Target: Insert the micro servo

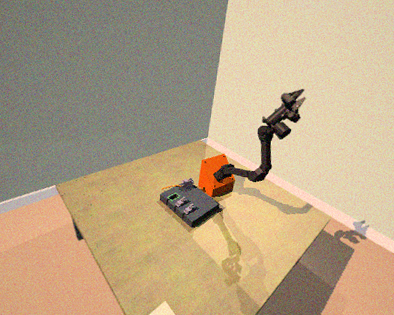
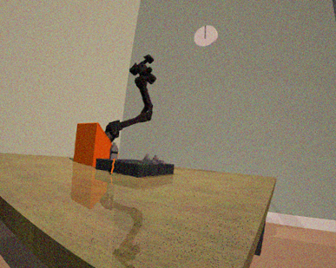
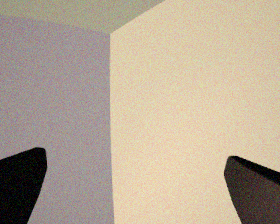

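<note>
My gripper tip is 75 cm above the dark grey deck, 36 cm to the left of it and 28 cm short of it.
</note>
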